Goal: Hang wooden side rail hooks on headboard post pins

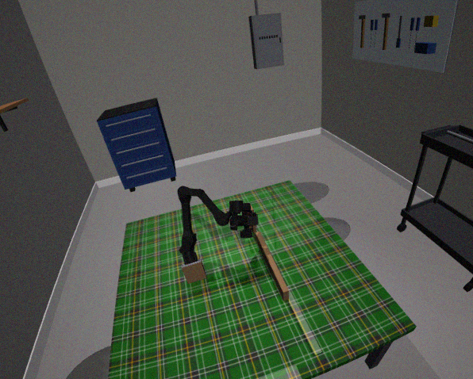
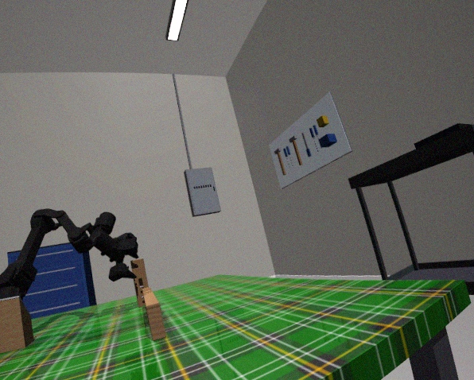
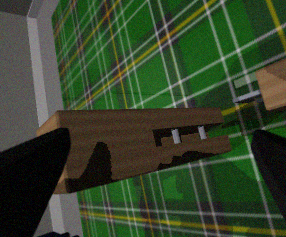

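Now: gripper tip 70 mm to the right of the headboard post, 60 mm above it and 20 mm short of it.
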